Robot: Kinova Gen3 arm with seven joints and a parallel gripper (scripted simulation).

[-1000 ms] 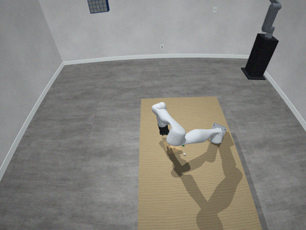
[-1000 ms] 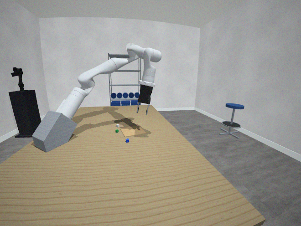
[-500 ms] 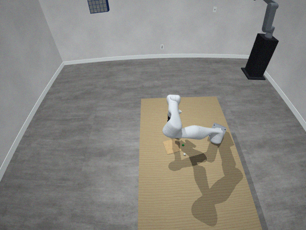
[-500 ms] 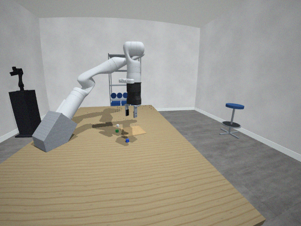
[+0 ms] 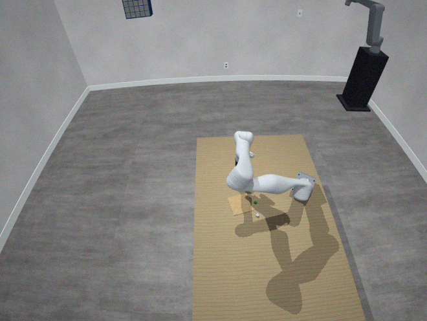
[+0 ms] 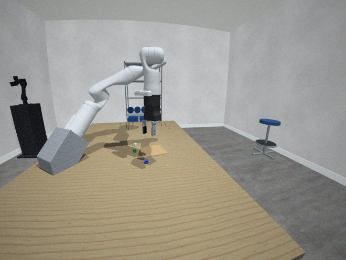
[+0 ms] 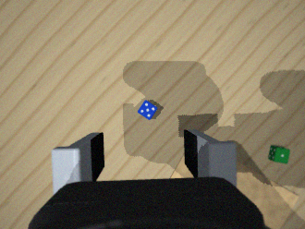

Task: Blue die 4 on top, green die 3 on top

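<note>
The blue die is 150 mm below my hand, 20 mm behind it and 10 mm to the right of it. Also, from my hand: green die (150 mm below, 130 mm to the left, 90 mm behind); then tan mat (160 mm below, 130 mm to the left, 20 mm ahead); then white die (220 mm to the left, 150 mm below, 90 mm behind).
</note>
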